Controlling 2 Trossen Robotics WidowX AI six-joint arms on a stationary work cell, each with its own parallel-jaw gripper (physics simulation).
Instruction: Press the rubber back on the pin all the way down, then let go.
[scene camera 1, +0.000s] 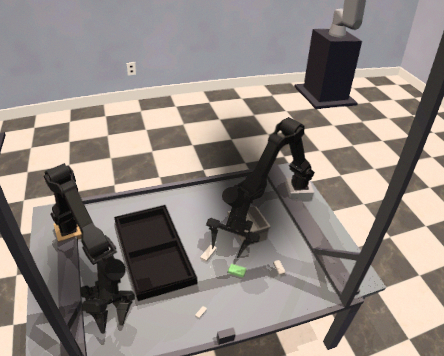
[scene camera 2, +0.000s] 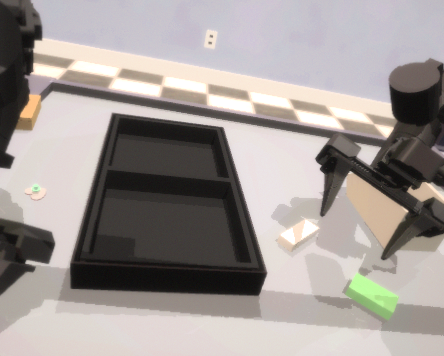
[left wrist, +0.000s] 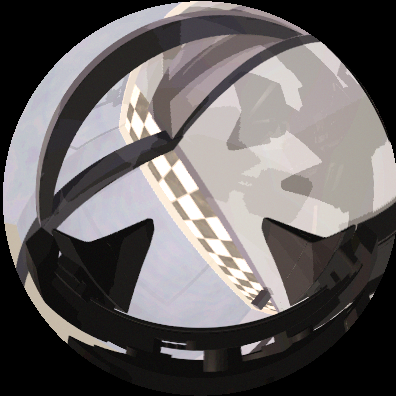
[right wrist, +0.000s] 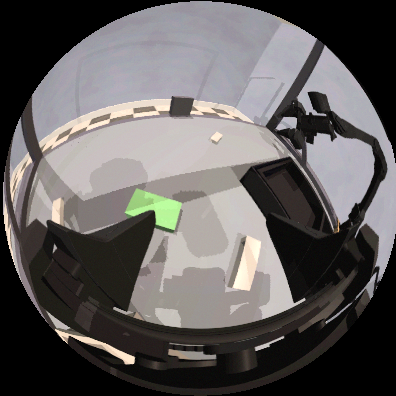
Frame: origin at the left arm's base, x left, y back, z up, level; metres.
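Seen in the pictures: left gripper, fingertip midpoint: (scene camera 1: 112, 329) (left wrist: 209, 224) (right wrist: 278, 123); right gripper, fingertip midpoint: (scene camera 1: 224, 253) (scene camera 2: 352, 237) (right wrist: 213, 217); left arm's base, origin of the base link: (scene camera 1: 68, 228); right arm's base, origin of the base link: (scene camera 1: 299, 184).
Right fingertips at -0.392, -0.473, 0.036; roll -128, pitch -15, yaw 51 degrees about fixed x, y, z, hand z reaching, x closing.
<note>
Offsets run from my right fingertips to a thing's top centre, as dx, dy, dz. "pt": to the spot under its first point.
A tiny green piece @(+0.159, +0.389, -0.048) (scene camera 2: 35, 188) sits on flat pinkish discs @(+0.163, +0.389, -0.051) (scene camera 2: 38, 194) left of the black tray in scene camera 2. It may be the pin and its rubber back; which part is which is too small to tell. It cannot be made out in scene camera 1. My left gripper (scene camera 1: 113, 325) (left wrist: 209, 224) is open and empty, in front of the tray's lower left; parts of its arm show at scene camera 2's left edge. My right gripper (scene camera 1: 226, 251) (scene camera 2: 354, 235) (right wrist: 213, 217) is open and empty, above the table between a green block @(-0.049, -0.024, -0.046) (scene camera 1: 237, 270) (scene camera 2: 372, 296) and a white block @(+0.066, +0.029, -0.047) (scene camera 1: 208, 253) (scene camera 2: 298, 234) (right wrist: 246, 265).
The two-compartment black tray @(+0.165, +0.206, -0.023) (scene camera 1: 166, 291) (scene camera 2: 167, 280) stands between the arms. A beige open box @(pt +0.033, -0.169, -0.018) (scene camera 1: 260, 234) (scene camera 2: 370, 210) stands behind my right gripper. Two more pale blocks @(-0.140, +0.161, -0.053) (scene camera 1: 201, 312) @(-0.106, -0.165, -0.050) (scene camera 1: 279, 267) lie on the table. A dark block @(-0.263, +0.139, -0.003) (scene camera 1: 226, 335) is at the front edge.
</note>
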